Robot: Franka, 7 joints.
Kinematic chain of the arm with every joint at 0, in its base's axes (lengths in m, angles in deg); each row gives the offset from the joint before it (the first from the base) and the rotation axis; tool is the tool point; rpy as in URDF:
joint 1: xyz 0 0 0.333 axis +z
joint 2: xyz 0 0 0 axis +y
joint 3: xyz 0 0 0.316 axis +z
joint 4: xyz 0.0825 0 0 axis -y
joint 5: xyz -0.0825 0 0.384 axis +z
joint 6: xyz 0 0 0 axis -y
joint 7: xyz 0.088 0 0 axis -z
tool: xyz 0 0 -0.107 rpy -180 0 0
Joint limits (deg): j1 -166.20..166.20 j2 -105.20..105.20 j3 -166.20..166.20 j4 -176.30..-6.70 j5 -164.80..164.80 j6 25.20..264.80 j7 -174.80..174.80
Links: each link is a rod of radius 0.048 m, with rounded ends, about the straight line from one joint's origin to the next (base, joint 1, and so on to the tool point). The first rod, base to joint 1, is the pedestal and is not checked.
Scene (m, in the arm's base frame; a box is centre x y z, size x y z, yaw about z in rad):
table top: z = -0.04
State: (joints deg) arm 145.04 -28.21 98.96 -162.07 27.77 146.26 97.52
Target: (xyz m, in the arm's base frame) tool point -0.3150 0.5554 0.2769
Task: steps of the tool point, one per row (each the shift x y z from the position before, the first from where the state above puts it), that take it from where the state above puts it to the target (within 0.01 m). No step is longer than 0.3 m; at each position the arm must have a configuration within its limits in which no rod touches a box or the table.
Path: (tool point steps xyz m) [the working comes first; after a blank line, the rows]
Joints at the target: 90.39 28.60 33.16 -114.04 29.04 159.57 97.52
Straight joint move there: clear.

1: -0.1264 0.0148 0.0710
2: -0.1261 0.1210 0.0643
3: -0.0623 0.2120 0.0318
4: 0.0482 0.2484 -0.0134
5: 0.1665 0.2118 -0.0549

